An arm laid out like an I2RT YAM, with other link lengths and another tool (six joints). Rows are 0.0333 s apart.
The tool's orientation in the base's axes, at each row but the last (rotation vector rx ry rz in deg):
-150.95, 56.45, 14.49
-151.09, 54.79, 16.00
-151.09, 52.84, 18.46
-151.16, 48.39, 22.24
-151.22, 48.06, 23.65
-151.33, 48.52, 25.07
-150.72, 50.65, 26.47
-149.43, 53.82, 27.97
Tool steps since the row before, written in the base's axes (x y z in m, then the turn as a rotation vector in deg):
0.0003, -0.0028, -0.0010, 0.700, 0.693, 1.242
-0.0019, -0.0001, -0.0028, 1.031, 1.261, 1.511
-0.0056, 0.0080, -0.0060, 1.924, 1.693, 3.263
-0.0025, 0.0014, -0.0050, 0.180, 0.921, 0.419
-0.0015, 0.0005, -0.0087, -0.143, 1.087, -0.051
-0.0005, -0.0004, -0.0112, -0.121, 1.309, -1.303
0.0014, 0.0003, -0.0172, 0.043, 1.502, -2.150
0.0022, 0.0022, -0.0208, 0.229, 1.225, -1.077
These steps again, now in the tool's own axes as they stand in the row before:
0.0022, 0.0020, -0.0001, -0.235, -1.244, -0.954
-0.0006, 0.0020, 0.0027, -0.395, -1.932, -1.023
-0.0069, -0.0010, 0.0091, -0.507, -3.222, -2.565
-0.0009, 0.0016, 0.0055, -0.474, -0.911, -0.038
0.0018, 0.0025, 0.0083, -0.636, -0.737, 0.507
0.0041, 0.0030, 0.0100, -0.249, -0.650, 1.715
0.0078, 0.0024, 0.0152, 0.113, -0.728, 2.518
0.0091, 0.0008, 0.0189, -0.051, -0.846, 1.412

